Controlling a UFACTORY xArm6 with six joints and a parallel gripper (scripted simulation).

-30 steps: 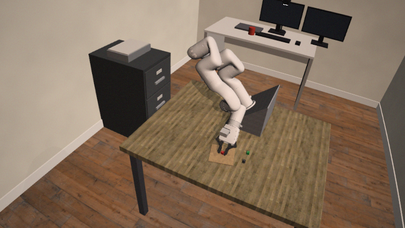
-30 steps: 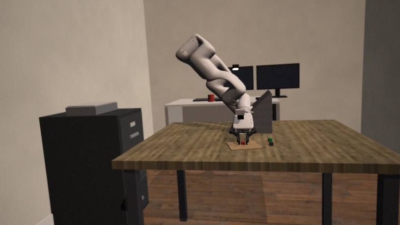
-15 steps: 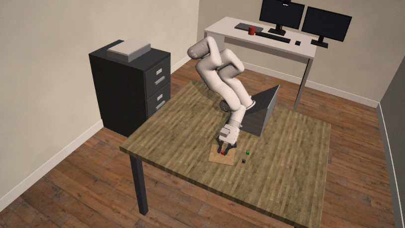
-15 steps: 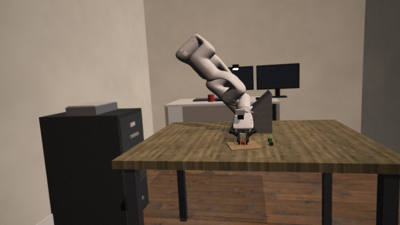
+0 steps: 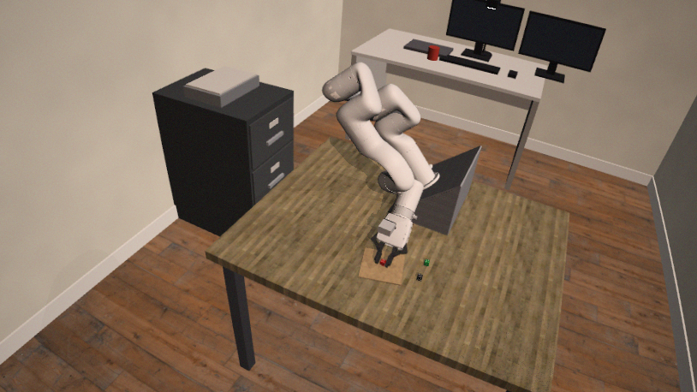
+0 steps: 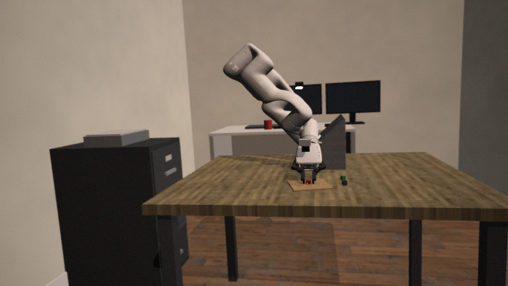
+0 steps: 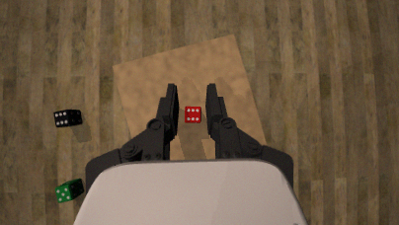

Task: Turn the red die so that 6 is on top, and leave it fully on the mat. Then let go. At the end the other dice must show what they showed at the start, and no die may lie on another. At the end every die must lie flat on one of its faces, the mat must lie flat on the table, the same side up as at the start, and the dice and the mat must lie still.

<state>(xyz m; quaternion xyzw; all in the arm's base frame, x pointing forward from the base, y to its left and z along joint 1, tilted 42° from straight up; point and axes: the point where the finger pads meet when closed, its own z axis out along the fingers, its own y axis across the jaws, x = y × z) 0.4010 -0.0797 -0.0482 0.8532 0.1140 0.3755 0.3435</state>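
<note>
Now: the red die 20 mm below my hand. The rest, counted from my hand: tan mat (30 mm below); black die (130 mm to the left, 20 mm below); green die (70 mm behind, 130 mm to the left, 20 mm below).
</note>
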